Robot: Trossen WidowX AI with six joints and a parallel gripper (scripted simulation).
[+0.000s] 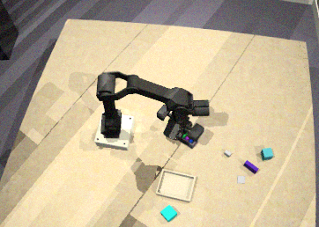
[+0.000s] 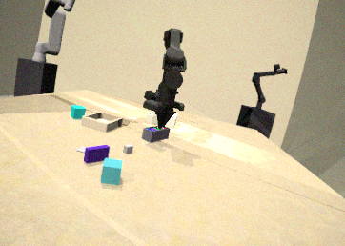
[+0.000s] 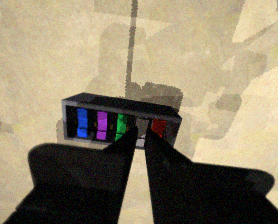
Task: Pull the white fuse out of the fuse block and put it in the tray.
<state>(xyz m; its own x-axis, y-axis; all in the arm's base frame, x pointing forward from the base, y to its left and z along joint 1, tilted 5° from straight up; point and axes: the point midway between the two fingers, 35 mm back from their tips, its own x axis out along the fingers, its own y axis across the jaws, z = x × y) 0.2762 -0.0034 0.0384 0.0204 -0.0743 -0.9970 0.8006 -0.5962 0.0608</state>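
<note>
Now: the beige tray 2 cm behind my gripper tip, 22 cm to the right of it and 4 cm below it. From my gripper tip the other things lie so: white fuse: 1 cm below; purple block: 28 cm ahead, 15 cm to the right, 2 cm below; cyan cube: 4 cm behind, 33 cm to the right, 2 cm below.
</note>
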